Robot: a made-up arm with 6 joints.
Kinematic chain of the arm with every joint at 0, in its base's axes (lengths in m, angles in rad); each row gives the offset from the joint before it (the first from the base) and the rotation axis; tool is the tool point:
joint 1: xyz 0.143 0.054 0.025 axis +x
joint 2: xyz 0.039 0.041 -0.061 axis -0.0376 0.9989 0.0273
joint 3: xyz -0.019 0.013 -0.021 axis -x
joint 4: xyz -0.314 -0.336 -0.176 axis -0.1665 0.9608 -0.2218
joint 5: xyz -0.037 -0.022 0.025 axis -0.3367 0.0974 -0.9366
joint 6: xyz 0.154 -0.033 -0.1 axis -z
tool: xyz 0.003 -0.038 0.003
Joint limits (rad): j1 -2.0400..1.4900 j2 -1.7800..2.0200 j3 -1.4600..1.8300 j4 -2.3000..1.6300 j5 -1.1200..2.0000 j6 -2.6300..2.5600
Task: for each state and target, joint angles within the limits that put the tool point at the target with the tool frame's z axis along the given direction. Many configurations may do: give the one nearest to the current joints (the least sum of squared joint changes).
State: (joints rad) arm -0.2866 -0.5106 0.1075 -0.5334 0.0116 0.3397
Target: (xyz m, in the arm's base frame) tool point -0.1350 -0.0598 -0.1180 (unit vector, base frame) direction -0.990 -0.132 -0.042
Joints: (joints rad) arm 0.2255 -0.6606 0.9972 -1.4338 -0.7965 0.2565
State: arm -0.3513 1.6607 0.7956 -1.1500 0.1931 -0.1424
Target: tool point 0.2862 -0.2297 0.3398 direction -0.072 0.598 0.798
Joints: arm -0.2223 0.9714 0.8801 -1.0141 0.3972 -0.1455
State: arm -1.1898 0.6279 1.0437 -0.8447 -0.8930 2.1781
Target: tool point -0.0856 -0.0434 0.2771 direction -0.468 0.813 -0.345
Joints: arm -1.4277 -0.1787 0.8696 -0.4145 -0.7464 2.1513
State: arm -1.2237 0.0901 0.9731 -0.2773 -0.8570 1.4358
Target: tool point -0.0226 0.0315 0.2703 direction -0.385 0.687 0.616
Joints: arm -0.8184 0.4056 0.9467 -1.1909 -0.9124 1.0787
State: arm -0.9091 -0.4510 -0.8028 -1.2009 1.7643 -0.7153
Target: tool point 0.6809 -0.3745 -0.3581 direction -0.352 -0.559 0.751
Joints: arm -1.2630 -1.2862 -1.4399 -0.6710 1.2391 -0.8209
